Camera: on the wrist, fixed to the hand. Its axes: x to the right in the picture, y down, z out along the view.
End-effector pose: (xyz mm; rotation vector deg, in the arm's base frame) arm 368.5 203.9 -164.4 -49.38 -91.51 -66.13
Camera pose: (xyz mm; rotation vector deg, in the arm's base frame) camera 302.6 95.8 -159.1 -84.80 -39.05 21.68
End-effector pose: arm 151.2 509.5 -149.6 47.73 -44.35 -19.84
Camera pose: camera 230.5 482.9 -244.8 18.02 -82.80 69.97
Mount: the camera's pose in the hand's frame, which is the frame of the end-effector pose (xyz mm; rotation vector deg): 23.5 -91.5 -84.5 22.81 -9.71 92.86
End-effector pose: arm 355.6 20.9 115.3 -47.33 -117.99 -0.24
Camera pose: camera 358.2 -62.6 210.6 -113.06 -53.31 74.79
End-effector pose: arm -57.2 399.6 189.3 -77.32 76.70 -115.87
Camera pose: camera -123.3 469.8 271.6 -0.05 65.00 -49.44
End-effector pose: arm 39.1 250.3 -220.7 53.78 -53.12 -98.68
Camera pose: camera 74.4 238.9 -341.9 1.76 -86.92 -12.09
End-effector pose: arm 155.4 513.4 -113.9 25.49 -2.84 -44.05
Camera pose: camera 129.1 471.0 -230.4 31.35 -36.96 47.18
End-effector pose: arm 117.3 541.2 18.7 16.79 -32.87 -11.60
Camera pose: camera 174.2 467.2 -67.0 6.88 -49.33 84.49
